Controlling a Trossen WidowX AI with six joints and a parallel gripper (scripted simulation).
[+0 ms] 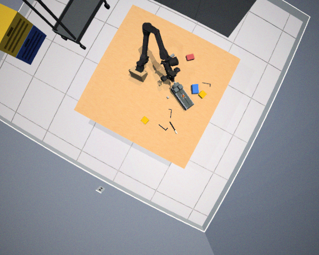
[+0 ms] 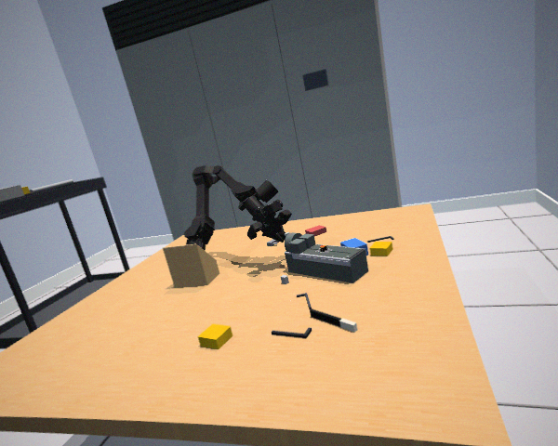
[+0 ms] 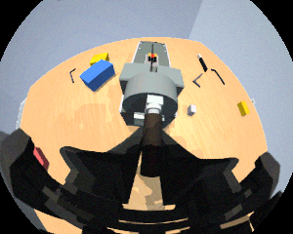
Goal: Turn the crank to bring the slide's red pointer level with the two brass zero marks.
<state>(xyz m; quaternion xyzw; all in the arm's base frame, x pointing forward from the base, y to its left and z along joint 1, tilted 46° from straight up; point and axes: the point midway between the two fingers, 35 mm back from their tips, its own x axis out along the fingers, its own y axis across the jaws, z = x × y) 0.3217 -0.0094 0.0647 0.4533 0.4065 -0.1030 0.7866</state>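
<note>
Right now the red pointer is 140 mm ahead of my gripper tip, 80 mm to the right of it and 10 mm below it. Round my gripper tip: small grey cube: 10 mm ahead, 140 mm to the right, 80 mm below; then blue block: 230 mm ahead, 50 mm to the left, 80 mm below; then dark crank handle: 10 mm behind, 10 mm to the left, 20 mm above.
</note>
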